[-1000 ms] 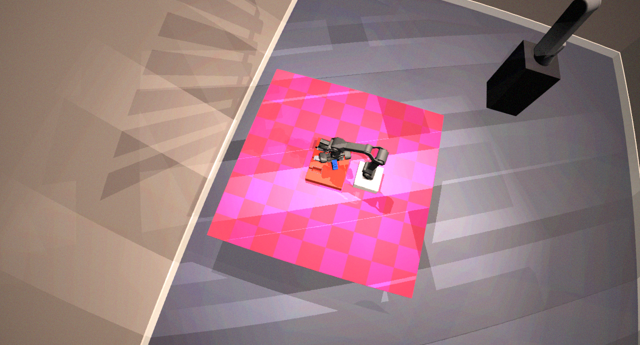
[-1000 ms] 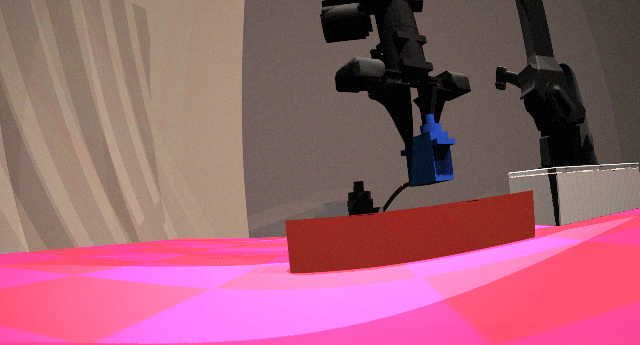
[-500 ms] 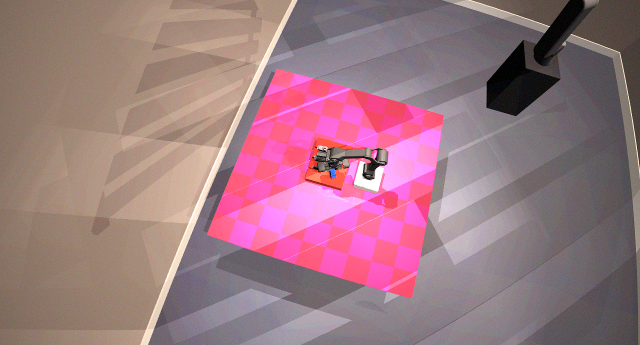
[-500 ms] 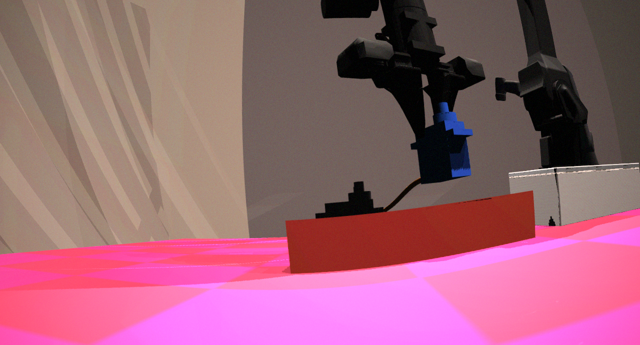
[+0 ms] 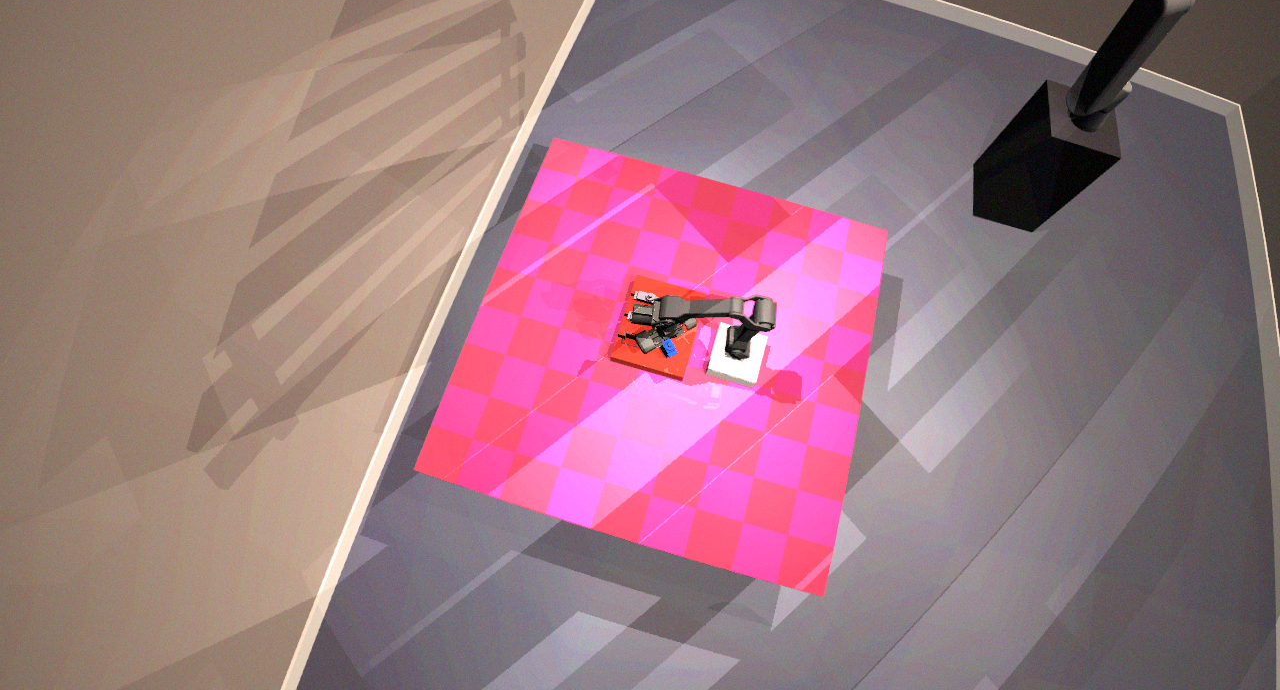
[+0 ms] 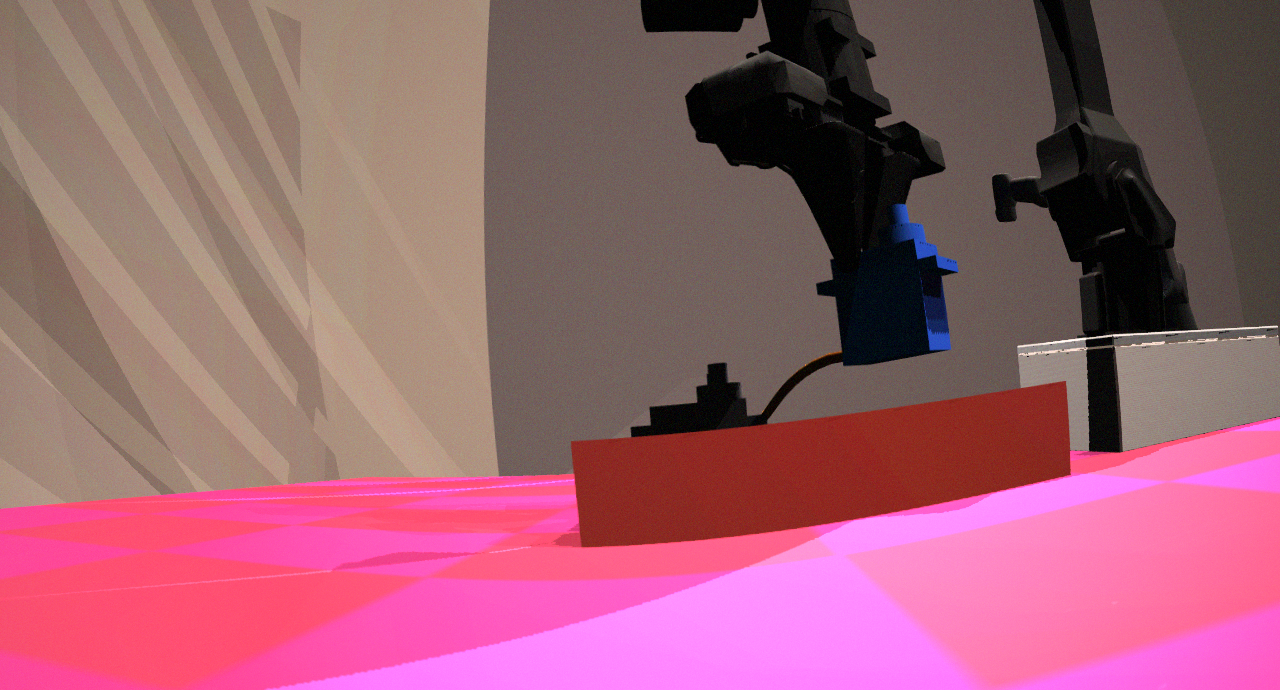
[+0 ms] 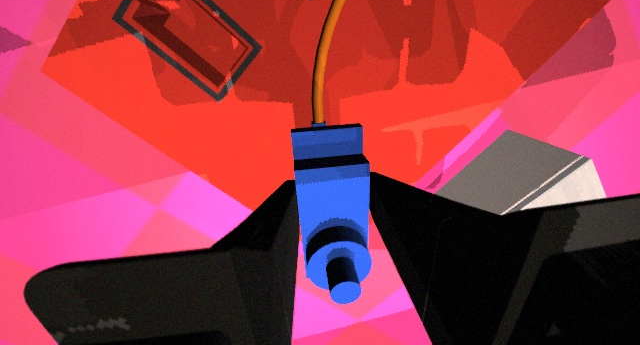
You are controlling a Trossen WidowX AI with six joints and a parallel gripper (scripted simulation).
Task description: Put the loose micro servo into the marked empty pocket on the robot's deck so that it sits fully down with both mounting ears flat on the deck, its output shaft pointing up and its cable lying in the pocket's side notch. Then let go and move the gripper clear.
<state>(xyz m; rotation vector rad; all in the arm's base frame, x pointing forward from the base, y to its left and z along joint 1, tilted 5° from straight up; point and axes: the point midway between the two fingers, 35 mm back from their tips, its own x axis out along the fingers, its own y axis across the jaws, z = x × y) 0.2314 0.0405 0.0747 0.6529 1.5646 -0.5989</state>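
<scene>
The red deck is 100 mm below my gripper tip, 70 mm to the right of it and 10 mm behind it.
</scene>
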